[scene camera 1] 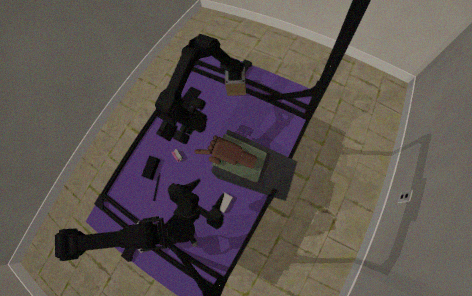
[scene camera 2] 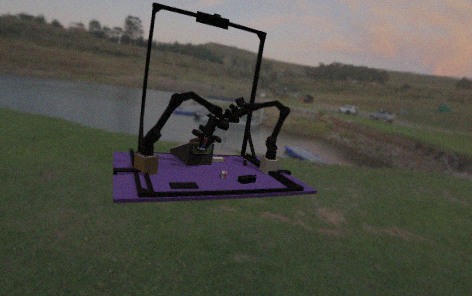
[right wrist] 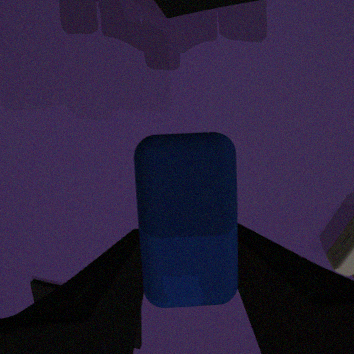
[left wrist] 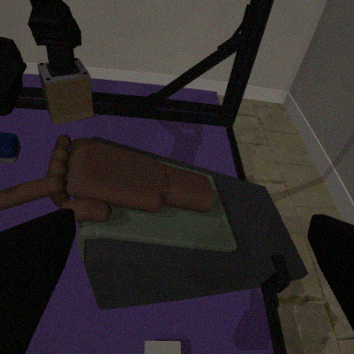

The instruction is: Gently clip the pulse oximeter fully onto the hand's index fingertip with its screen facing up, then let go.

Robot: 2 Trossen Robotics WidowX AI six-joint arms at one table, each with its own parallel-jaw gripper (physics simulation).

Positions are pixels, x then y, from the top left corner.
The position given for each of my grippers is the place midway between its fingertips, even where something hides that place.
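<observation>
Blue pulse oximeter [right wrist: 185, 183]: my right gripper [scene camera 1: 197, 125] holds it, nothing else touches it. My left gripper [scene camera 1: 211, 186]: open, holds nothing.
</observation>
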